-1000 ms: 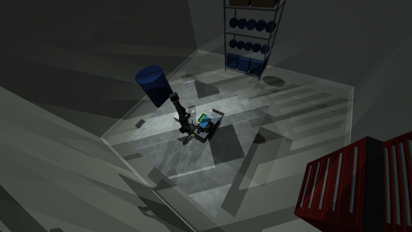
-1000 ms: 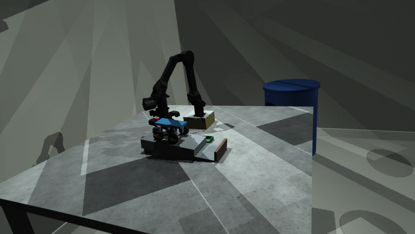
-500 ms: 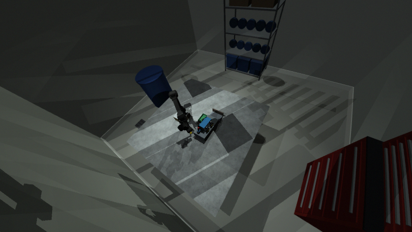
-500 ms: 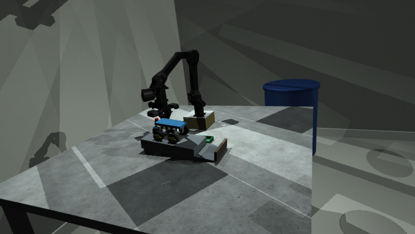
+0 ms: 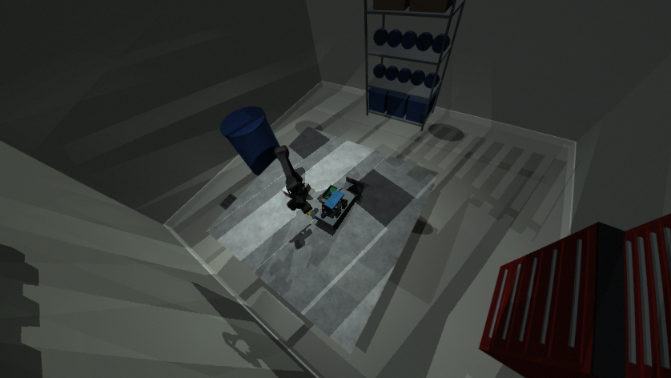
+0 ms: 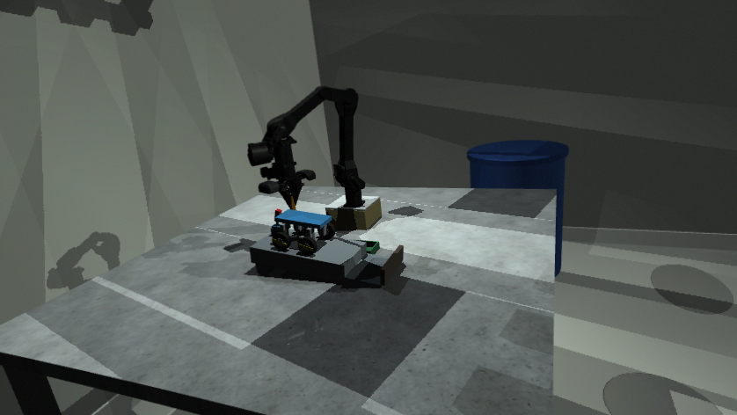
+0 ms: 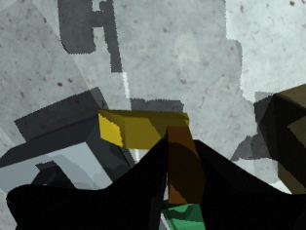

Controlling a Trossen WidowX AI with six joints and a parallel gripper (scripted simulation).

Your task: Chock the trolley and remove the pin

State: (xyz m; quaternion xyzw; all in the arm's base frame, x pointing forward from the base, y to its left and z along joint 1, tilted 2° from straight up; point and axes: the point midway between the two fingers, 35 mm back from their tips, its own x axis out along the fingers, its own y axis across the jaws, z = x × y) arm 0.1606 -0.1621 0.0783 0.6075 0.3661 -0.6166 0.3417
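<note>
Now: the red-headed stop pin 14 cm ahead of my gripper tip and 1 cm to the left of it. From my gripper tip the other things lie so: trolley: 17 cm ahead, 11 cm to the left, 2 cm below; then green tray: 7 cm ahead, 22 cm to the left, 13 cm below; then yellow chock: 2 cm ahead, 1 cm to the right, 1 cm below.
</note>
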